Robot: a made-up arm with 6 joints.
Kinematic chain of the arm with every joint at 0, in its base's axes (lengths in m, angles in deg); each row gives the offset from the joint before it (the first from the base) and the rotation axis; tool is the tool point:
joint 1: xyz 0 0 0.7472 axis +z
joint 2: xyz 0.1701 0 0 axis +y
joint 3: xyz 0 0 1.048 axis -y
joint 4: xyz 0 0 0.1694 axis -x
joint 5: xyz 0.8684 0 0 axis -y
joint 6: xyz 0.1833 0 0 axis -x
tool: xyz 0 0 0
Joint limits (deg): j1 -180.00..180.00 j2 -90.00..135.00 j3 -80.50..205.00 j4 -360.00..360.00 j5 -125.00..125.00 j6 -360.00..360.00
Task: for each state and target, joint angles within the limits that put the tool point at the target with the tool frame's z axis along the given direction. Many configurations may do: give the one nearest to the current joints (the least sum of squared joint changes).
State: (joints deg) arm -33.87 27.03 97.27 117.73 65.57 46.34
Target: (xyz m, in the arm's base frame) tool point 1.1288 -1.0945 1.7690 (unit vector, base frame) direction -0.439 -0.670 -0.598
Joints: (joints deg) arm -48.23 72.85 131.30 140.02 106.92 65.20
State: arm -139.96 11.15 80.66 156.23 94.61 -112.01
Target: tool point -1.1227 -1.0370 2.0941 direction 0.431 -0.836 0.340
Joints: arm -138.00 38.26 75.52 173.92 85.84 -113.40
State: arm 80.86 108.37 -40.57 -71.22 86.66 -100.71
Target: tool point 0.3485 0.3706 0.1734 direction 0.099 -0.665 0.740
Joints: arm 66.34 93.51 -67.14 -68.45 91.35 -106.98
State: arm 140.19 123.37 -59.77 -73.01 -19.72 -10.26
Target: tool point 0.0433 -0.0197 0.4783 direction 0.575 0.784 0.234
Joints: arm 124.49 134.85 -80.50 -92.46 7.70 -19.67
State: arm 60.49 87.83 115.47 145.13 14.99 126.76
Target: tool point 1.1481 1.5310 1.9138 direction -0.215 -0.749 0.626
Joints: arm 53.22 63.30 91.30 177.53 -21.10 166.26
